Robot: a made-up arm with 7 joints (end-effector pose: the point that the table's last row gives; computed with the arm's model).
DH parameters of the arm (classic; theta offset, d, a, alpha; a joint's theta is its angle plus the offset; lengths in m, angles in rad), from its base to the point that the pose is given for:
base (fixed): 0.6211 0 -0.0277 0
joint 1: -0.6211 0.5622 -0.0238 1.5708
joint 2: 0 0.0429 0.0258 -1.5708
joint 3: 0 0.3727 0.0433 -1.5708
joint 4: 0 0.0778 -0.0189 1.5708
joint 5: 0 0.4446 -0.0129 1.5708
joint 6: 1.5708 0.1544 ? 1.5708
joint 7: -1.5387 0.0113 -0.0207 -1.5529
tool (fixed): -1.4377 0.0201 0 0
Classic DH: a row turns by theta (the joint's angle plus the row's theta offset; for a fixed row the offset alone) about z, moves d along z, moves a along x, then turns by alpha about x.
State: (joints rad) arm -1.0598 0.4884 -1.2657 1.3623 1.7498 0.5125 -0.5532
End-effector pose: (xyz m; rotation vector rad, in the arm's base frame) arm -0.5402 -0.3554 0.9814 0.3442 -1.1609 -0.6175
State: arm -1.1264 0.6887 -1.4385 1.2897 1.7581 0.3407 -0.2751
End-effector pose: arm -0.6650 -0.1805 0.9665 0.3097 -1.3668 -0.4266
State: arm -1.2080 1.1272 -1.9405 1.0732 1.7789 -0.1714 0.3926
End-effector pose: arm -0.8022 0.2224 0.7142 0.3584 -1.5856 -0.0025
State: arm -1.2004 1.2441 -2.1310 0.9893 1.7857 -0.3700 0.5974
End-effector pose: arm -0.7960 0.3055 0.5911 0.4772 -1.6199 0.0903
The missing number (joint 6, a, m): 0.0916
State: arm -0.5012 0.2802 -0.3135 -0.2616 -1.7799 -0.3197 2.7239
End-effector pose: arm -0.3356 0.2889 1.2974 -0.7607 2.5544 0.0519
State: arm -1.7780 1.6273 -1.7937 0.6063 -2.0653 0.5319 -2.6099
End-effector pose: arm -0.1607 0.9282 0.6569 1.8067 1.2181 -0.4528
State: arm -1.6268 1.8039 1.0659 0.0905 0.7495 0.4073 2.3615
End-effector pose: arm 0.0948 0.8844 0.5033 0.7171 0.3241 0.2535
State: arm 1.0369 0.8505 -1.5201 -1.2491 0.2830 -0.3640 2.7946
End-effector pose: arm -0.5906 -0.2420 0.9032 -2.3859 1.2613 -1.3657
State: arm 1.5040 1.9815 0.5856 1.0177 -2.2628 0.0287 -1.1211
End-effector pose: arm -0.4338 -0.8514 0.5349 0.0559 0.0729 -0.5518
